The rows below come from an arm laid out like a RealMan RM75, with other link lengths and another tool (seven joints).
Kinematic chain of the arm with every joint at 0, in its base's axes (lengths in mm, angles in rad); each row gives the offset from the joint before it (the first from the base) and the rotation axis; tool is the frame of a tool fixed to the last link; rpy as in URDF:
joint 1: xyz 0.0 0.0 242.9 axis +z
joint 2: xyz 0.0 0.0 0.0 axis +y
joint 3: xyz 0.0 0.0 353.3 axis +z
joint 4: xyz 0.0 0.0 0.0 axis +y
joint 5: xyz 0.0 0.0 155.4 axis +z
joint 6: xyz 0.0 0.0 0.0 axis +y
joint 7: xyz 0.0 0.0 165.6 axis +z
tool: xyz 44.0 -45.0 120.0 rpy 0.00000 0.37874 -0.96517
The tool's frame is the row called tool.
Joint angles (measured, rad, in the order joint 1, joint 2, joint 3, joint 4, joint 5, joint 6, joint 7), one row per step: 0.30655, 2.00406, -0.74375, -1.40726, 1.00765, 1.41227, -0.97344; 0.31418, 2.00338, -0.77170, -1.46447, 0.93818, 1.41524, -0.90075; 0.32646, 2.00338, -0.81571, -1.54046, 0.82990, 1.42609, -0.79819; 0.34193, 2.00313, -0.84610, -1.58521, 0.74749, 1.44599, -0.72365; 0.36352, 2.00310, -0.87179, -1.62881, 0.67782, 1.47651, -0.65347; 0.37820, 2.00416, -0.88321, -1.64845, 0.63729, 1.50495, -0.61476; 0.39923, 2.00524, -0.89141, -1.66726, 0.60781, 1.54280, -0.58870; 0.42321, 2.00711, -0.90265, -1.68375, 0.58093, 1.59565, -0.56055; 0.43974, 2.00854, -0.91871, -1.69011, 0.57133, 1.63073, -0.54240; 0.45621, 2.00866, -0.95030, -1.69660, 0.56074, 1.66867, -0.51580; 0.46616, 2.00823, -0.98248, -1.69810, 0.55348, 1.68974, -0.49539; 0.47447, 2.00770, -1.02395, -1.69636, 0.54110, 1.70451, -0.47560; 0.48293, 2.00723, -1.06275, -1.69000, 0.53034, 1.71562, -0.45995; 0.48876, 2.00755, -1.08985, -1.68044, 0.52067, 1.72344, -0.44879
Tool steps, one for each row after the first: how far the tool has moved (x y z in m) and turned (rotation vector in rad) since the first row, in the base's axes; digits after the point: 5 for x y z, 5 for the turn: 0.00473, -0.00069, 0.00506, -0.00511, -0.04464, -0.03685; 0.01233, -0.00291, 0.01247, -0.01044, -0.11181, -0.09438; 0.01716, -0.00497, 0.01680, -0.01783, -0.15583, -0.14071; 0.01664, -0.00494, 0.02072, -0.02312, -0.18919, -0.17625; 0.01678, -0.00697, 0.02083, -0.03414, -0.20439, -0.20217; 0.01252, -0.00707, 0.01932, -0.05330, -0.21804, -0.21183; 0.00721, -0.00995, 0.01399, -0.08878, -0.22844, -0.22402; 0.00169, -0.01219, 0.00716, -0.12243, -0.23296, -0.22534; -0.00400, -0.01624, -0.00139, -0.16616, -0.24328, -0.22789; -0.00745, -0.01951, -0.00806, -0.19953, -0.25501, -0.22863; -0.00916, -0.02315, -0.01449, -0.23370, -0.27559, -0.23004; -0.01034, -0.02637, -0.02058, -0.26635, -0.29566, -0.23050; -0.00984, -0.02980, -0.02530, -0.29181, -0.30987, -0.23600
